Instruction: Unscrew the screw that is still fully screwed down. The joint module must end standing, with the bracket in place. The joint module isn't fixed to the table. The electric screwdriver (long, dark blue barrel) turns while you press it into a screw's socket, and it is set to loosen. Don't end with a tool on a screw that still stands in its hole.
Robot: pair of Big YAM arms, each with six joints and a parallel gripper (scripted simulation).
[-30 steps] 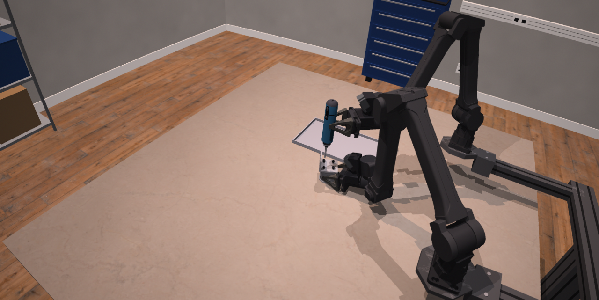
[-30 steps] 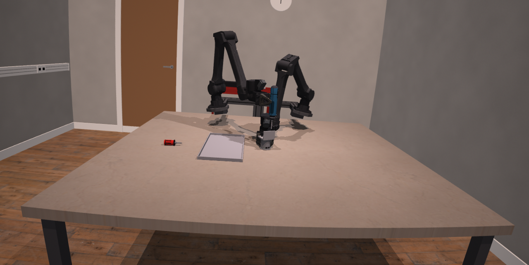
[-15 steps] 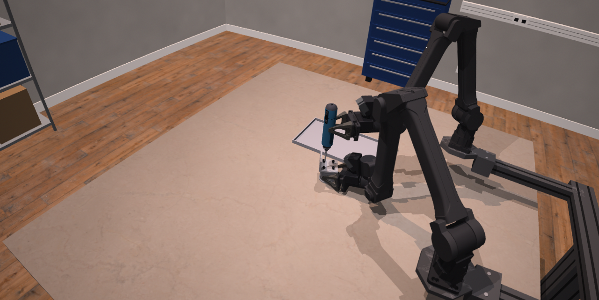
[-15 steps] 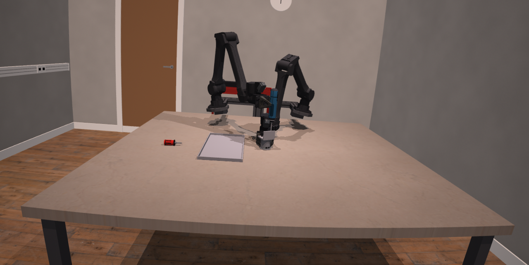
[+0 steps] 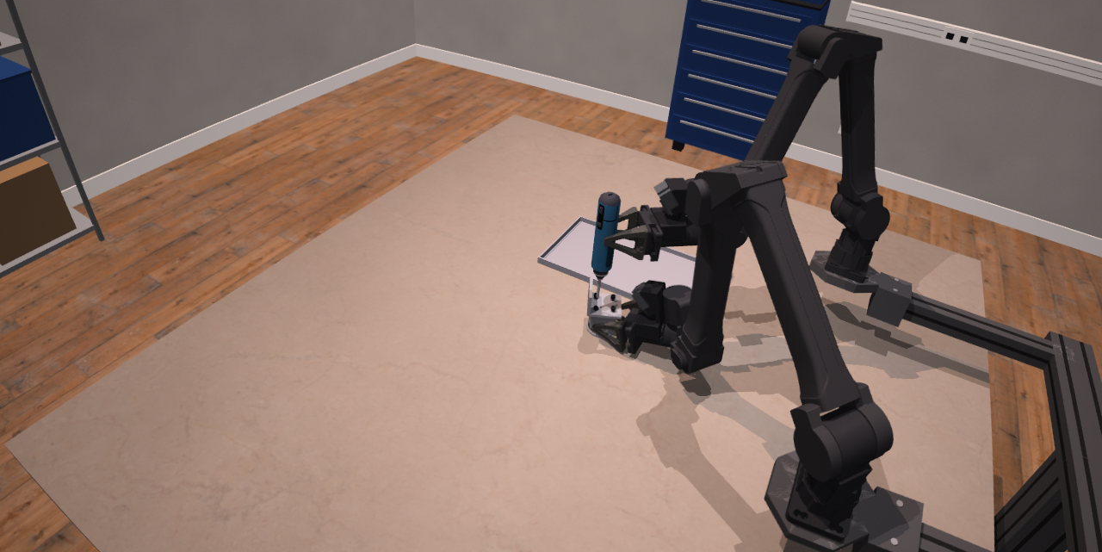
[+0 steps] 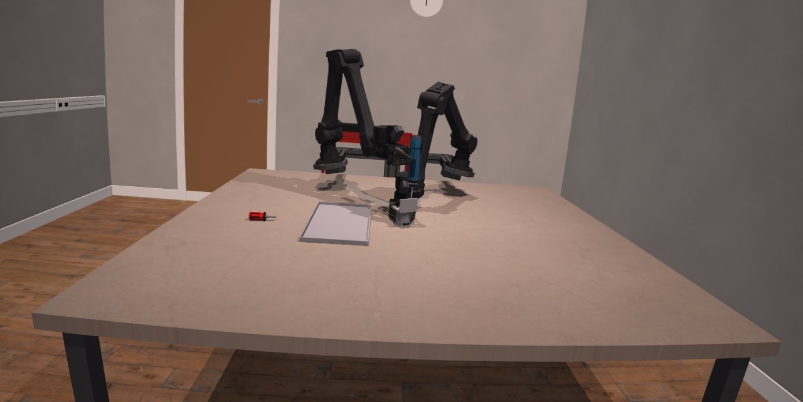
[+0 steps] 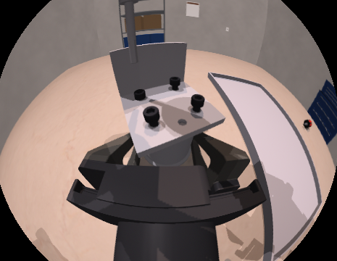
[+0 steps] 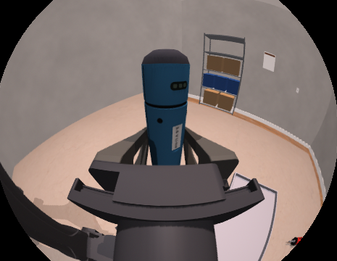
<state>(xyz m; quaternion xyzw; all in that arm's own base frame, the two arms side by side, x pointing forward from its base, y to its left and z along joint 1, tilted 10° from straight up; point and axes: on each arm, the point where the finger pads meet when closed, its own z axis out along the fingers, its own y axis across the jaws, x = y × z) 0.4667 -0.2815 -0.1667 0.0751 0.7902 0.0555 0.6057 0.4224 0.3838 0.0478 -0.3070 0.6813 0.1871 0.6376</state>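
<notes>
Right now the joint module is 1 cm above my left hand. From my left hand the other things lie so: flat grey tray (23 cm to the right, 2 cm below); red-handled screwdriver (51 cm to the right, 1 cm below); grey l-shaped bracket (5 cm above).
</notes>
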